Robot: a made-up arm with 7 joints. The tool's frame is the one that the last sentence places. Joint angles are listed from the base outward.
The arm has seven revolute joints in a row. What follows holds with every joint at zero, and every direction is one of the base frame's.
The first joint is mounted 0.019 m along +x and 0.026 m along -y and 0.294 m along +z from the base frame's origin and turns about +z.
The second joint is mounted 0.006 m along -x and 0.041 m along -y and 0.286 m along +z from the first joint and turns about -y.
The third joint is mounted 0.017 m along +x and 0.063 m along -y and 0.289 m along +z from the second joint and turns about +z.
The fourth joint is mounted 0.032 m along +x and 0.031 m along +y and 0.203 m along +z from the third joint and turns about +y.
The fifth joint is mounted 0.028 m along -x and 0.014 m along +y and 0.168 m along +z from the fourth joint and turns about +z.
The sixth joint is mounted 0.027 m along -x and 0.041 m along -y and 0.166 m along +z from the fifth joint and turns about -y.
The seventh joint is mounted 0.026 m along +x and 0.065 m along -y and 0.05 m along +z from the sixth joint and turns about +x.
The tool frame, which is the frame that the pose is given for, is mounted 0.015 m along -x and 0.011 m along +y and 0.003 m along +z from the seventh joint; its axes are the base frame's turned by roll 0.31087, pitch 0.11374 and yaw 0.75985 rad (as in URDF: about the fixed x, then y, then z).
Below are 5 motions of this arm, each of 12 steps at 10 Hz.
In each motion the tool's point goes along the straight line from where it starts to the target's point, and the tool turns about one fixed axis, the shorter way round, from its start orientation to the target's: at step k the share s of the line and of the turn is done. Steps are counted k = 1, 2, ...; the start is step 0. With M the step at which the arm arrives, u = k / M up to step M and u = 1 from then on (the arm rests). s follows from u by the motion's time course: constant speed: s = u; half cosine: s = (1 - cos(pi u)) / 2; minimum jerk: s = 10 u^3 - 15 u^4 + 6 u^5.
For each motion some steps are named. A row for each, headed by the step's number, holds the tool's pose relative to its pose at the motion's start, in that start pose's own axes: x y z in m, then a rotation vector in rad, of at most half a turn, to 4 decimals.
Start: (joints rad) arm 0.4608 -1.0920 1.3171 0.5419 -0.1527 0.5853 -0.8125
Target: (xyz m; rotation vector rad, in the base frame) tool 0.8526 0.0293 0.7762 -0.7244 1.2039 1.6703
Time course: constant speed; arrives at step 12
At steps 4, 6, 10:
4: -0.0837 0.0227 -0.0895 0.0951 0.1640 -0.2107
6: -0.1255 0.0340 -0.1342 0.1426 0.2460 -0.3161
10: -0.2092 0.0567 -0.2237 0.2377 0.4101 -0.5269

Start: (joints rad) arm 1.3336 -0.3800 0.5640 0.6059 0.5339 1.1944 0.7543
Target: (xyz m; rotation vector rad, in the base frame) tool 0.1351 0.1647 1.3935 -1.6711 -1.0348 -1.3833
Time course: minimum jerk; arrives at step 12
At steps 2, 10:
2: 0.0018 0.0085 -0.0079 0.0180 -0.0054 0.0192
10: 0.0483 0.2316 -0.2155 0.4879 -0.1459 0.5218

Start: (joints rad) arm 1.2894 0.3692 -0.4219 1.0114 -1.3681 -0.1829 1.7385
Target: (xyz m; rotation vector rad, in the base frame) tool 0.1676 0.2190 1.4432 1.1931 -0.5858 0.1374
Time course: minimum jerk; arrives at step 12
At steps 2, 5, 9, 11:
2: -0.0031 0.0026 -0.0109 -0.0038 -0.0045 0.0104
5: -0.0307 0.0258 -0.1062 -0.0375 -0.0444 0.1016
9: -0.0794 0.0667 -0.2746 -0.0970 -0.1147 0.2627
11: -0.0882 0.0741 -0.3047 -0.1077 -0.1273 0.2916

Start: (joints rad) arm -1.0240 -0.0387 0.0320 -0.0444 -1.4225 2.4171 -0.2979
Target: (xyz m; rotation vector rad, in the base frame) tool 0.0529 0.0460 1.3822 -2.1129 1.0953 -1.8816
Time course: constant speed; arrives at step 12
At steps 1, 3, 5, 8, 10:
1: 0.0047 0.0001 0.0050 -0.0489 0.0605 0.0284
3: 0.0141 0.0002 0.0149 -0.1466 0.1815 0.0851
5: 0.0235 0.0003 0.0249 -0.2443 0.3025 0.1418
8: 0.0376 0.0005 0.0398 -0.3908 0.4840 0.2269
10: 0.0470 0.0006 0.0497 -0.4885 0.6050 0.2837

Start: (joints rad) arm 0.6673 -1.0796 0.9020 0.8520 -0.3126 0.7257 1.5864
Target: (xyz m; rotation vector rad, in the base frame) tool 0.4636 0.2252 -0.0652 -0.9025 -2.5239 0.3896
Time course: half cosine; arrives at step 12
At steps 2, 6, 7, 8, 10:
2: -0.0144 -0.0478 0.0374 0.0782 0.0400 -0.0626
6: -0.1074 -0.3564 0.2791 0.5839 0.2983 -0.4670
7: -0.1352 -0.4487 0.3513 0.7350 0.3755 -0.5878
8: -0.1611 -0.5346 0.4186 0.8759 0.4474 -0.7005
10: -0.2004 -0.6651 0.5208 1.0896 0.5566 -0.8714

